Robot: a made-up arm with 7 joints. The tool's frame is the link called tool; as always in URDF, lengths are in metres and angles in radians. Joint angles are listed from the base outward.
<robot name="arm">
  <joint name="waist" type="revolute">
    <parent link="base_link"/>
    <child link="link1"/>
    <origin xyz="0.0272 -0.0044 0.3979" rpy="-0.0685 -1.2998 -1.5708"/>
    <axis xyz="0 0 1"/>
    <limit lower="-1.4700" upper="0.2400"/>
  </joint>
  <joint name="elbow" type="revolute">
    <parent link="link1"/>
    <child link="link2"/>
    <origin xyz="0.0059 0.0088 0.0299" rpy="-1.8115 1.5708 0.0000"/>
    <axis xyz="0 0 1"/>
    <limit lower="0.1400" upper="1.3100"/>
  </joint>
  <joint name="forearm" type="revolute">
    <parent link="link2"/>
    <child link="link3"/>
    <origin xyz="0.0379 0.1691 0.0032" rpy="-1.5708 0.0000 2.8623"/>
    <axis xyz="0 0 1"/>
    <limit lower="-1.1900" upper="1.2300"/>
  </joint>
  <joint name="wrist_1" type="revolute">
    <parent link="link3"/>
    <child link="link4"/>
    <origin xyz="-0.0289 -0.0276 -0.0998" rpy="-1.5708 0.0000 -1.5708"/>
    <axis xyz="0 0 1"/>
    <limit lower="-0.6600" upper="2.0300"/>
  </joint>
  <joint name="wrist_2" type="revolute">
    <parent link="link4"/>
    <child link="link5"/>
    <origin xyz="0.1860 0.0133 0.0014" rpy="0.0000 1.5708 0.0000"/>
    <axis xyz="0 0 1"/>
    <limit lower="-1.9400" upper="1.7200"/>
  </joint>
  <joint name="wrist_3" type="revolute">
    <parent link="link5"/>
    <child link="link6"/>
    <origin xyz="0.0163 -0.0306 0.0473" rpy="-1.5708 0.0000 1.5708"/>
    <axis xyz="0 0 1"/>
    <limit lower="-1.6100" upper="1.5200"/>
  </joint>
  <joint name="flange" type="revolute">
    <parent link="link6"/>
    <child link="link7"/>
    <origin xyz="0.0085 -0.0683 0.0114" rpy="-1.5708 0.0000 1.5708"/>
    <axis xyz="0 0 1"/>
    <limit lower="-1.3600" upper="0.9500"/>
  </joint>
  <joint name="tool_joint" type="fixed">
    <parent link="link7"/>
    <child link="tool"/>
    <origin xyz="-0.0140 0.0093 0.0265" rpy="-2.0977 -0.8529 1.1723"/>
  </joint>
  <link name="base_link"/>
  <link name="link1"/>
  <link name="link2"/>
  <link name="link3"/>
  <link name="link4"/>
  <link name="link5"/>
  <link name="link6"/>
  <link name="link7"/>
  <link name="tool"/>
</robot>
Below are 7 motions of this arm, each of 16 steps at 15 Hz.
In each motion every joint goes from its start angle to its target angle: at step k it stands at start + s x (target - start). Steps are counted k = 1, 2, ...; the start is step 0. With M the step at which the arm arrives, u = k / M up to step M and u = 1 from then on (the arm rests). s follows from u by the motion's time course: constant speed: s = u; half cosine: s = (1 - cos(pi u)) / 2; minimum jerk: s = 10 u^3 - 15 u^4 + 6 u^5.
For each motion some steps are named. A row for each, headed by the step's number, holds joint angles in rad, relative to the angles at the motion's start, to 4 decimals.
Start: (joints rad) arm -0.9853 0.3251 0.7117 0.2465 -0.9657 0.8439 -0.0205
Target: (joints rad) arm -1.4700 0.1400 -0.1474 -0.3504 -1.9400 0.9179 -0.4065
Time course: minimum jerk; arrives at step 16
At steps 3, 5, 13, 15, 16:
3: -0.0236 -0.0090 -0.0419 -0.0291 -0.0475 0.0036 -0.0188
5: -0.0872 -0.0333 -0.1546 -0.1074 -0.1754 0.0133 -0.0695
13: -0.4611 -0.1761 -0.8172 -0.5678 -0.9268 0.0704 -0.3672
15: -0.4836 -0.1847 -0.8572 -0.5956 -0.9721 0.0738 -0.3851
16: -0.4847 -0.1851 -0.8591 -0.5969 -0.9743 0.0740 -0.3860

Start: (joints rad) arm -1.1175 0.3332 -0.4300 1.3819 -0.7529 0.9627 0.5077
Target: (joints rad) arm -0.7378 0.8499 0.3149 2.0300 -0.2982 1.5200 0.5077
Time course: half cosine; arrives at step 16
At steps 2, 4, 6, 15, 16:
2: 0.0145 0.0197 0.0284 0.0247 0.0173 0.0212 0.0000
4: 0.0556 0.0757 0.1091 0.0949 0.0666 0.0816 0.0000
6: 0.1172 0.1595 0.2299 0.2000 0.1403 0.1720 0.0000
15: 0.3761 0.5117 0.7377 0.6419 0.4503 0.5519 0.0000
16: 0.3797 0.5167 0.7449 0.6481 0.4547 0.5573 0.0000

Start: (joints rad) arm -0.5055 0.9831 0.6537 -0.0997 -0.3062 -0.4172 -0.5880
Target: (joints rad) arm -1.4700 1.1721 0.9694 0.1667 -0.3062 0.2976 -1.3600
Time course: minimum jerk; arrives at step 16
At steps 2, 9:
2: -0.0155 0.0030 0.0051 0.0043 0.0000 0.0115 -0.0124
9: -0.5941 0.1164 0.1945 0.1641 0.0000 0.4403 -0.4755

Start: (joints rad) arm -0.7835 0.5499 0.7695 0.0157 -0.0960 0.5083 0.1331
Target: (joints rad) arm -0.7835 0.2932 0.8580 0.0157 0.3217 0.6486 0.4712
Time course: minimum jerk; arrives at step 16
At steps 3, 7, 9, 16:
3: 0.0000 -0.0125 0.0043 0.0000 0.0204 0.0068 0.0165
7: 0.0000 -0.0986 0.0340 0.0000 0.1604 0.0539 0.1298
9: 0.0000 -0.1581 0.0545 0.0000 0.2573 0.0864 0.2083
16: 0.0000 -0.2567 0.0885 0.0000 0.4177 0.1403 0.3381

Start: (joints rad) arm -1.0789 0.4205 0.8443 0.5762 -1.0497 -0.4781 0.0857
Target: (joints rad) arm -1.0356 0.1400 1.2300 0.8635 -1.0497 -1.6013 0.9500
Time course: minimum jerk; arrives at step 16
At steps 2, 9, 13, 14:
2: 0.0007 -0.0045 0.0062 0.0046 0.0000 -0.0180 0.0139
9: 0.0267 -0.1728 0.2376 0.1770 0.0000 -0.6919 0.5324
13: 0.0412 -0.2668 0.3669 0.2733 0.0000 -1.0684 0.8221
14: 0.0426 -0.2760 0.3795 0.2827 0.0000 -1.1052 0.8504

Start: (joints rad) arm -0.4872 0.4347 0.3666 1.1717 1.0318 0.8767 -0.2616
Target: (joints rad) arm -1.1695 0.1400 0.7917 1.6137 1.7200 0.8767 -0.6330
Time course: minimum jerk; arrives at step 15
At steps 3, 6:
3: -0.0395 -0.0171 0.0246 0.0256 0.0399 0.0000 -0.0215
6: -0.2166 -0.0935 0.1349 0.1403 0.2185 0.0000 -0.1179

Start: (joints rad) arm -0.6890 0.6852 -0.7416 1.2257 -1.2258 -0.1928 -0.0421
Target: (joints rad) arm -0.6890 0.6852 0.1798 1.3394 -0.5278 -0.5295 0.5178
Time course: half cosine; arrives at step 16
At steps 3, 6, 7, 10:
3: 0.0000 0.0000 0.0776 0.0096 0.0588 -0.0284 0.0472
6: 0.0000 0.0000 0.2844 0.0351 0.2154 -0.1039 0.1728
7: 0.0000 0.0000 0.3708 0.0458 0.2809 -0.1355 0.2253
10: 0.0000 0.0000 0.6370 0.0786 0.4826 -0.2328 0.3871

